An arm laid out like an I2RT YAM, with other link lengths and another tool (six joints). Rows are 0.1 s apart.
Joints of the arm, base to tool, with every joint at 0 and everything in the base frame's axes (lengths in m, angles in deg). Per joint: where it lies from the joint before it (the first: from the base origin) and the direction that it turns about. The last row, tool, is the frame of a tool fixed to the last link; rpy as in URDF.
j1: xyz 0 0 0.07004 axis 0 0 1
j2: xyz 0.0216 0.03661 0.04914 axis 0 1 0
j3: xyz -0.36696 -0.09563 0 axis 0 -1 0
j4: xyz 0.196 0.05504 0.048 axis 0 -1 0
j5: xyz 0.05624 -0.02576 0.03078 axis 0 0 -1
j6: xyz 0.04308 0 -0.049 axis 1 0 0
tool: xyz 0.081 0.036 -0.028 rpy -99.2 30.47 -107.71
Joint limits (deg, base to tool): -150..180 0..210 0..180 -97..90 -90..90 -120..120
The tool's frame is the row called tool.
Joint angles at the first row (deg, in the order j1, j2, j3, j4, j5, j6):
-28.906 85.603 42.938 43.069 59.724 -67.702
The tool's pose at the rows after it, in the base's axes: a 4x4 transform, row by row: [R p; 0 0 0 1], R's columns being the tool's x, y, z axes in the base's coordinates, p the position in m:
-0.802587, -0.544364, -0.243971, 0.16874; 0.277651, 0.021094, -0.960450, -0.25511; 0.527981, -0.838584, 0.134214, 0.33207; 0, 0, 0, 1
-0.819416, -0.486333, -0.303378, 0.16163; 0.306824, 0.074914, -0.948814, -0.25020; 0.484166, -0.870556, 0.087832, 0.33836; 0, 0, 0, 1
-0.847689, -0.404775, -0.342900, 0.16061; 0.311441, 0.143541, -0.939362, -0.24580; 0.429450, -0.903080, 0.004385, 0.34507; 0, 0, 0, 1
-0.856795, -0.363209, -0.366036, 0.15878; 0.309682, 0.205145, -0.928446, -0.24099; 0.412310, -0.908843, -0.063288, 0.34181; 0, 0, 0, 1
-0.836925, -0.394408, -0.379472, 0.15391; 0.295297, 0.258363, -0.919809, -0.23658; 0.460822, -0.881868, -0.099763, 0.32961; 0, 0, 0, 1
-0.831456, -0.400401, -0.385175, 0.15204; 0.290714, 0.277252, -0.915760, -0.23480; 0.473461, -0.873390, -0.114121, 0.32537; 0, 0, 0, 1
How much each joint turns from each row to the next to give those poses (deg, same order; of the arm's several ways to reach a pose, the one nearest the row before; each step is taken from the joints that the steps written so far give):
0.590 -1.378 1.900 -4.808 3.387 4.000
0.176 -1.528 3.630 -10.032 3.105 8.109
-0.023 -0.592 6.796 -17.682 1.071 14.273
0.024 0.372 3.674 -12.964 -0.021 11.039
-0.025 0.809 0.195 -7.078 -0.330 4.674
-0.020 0.262 0.023 -2.494 -0.195 1.947

